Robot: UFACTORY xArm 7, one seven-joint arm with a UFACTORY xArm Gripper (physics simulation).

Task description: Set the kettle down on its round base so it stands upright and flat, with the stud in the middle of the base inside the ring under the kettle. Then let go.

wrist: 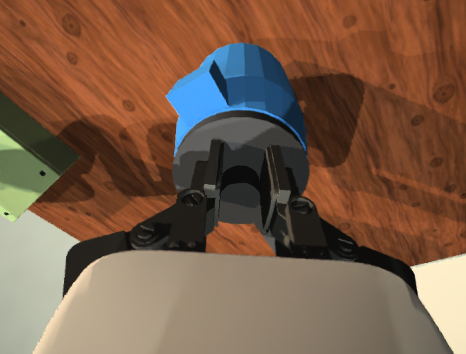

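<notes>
The kettle (260, 85) has a faceted blue body, a spout (197, 97) pointing left and a dark grey round top (240, 132) with a short dark knob (241, 194) in its middle. My gripper (242, 163) is shut on the kettle by this knob, with one black finger on each side. A grey strip, probably part of the handle, shows behind the right finger; the rest is hidden. The kettle's underside and its ring are hidden. How high the kettle is above the table cannot be told. The round base and its stud do not show in the wrist view.
A green block-like object (17, 172) with small dark holes stands at the left edge. The wooden table (150, 30) lies below, with dark shadows on both sides of the kettle. Table edges show at the lower left and lower right.
</notes>
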